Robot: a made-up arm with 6 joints.
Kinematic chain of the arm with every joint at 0, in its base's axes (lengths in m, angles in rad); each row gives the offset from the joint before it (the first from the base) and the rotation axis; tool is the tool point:
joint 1: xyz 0 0 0.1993 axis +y
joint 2: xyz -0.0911 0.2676 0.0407 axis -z
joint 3: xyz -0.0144 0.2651 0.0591 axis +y
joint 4: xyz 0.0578 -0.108 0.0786 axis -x
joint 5: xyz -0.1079 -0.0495 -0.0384 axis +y
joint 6: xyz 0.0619 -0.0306 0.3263 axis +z
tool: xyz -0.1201 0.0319 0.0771
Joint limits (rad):
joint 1: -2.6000..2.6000
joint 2: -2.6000..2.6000
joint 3: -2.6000..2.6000
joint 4: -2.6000..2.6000
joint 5: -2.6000..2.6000
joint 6: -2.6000..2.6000
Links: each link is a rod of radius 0.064 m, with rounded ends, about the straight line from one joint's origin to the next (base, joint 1, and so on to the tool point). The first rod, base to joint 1, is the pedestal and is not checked.
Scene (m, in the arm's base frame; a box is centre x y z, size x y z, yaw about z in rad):
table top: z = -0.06
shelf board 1: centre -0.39 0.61 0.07 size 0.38 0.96 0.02 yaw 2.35
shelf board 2: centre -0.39 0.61 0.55 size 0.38 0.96 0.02 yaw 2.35
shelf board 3: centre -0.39 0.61 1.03 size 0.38 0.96 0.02 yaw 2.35
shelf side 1: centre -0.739 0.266 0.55 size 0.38 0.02 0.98 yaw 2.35
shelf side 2: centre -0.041 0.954 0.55 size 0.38 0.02 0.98 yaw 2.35
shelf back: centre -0.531 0.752 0.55 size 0.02 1 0.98 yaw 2.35
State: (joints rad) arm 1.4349 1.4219 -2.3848 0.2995 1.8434 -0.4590
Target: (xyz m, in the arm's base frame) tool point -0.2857 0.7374 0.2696
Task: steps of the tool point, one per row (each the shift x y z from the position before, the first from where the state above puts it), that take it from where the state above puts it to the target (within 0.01 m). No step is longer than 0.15 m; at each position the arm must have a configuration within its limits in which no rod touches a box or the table.
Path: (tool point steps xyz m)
1: -0.0291 -0.0137 0.0667
2: -0.0505 -0.0031 0.0593
3: -0.0669 0.0081 0.0363
4: -0.0695 0.0158 0.0030
5: -0.0901 0.0459 -0.0032
6: -0.0864 0.0323 -0.0172
7: -0.0759 0.0242 -0.0277
8: -0.0620 0.0217 -0.0328
9: -0.0482 0.0233 -0.0312
10: -0.0367 0.0267 -0.0238
11: -0.0287 0.0291 -0.0124

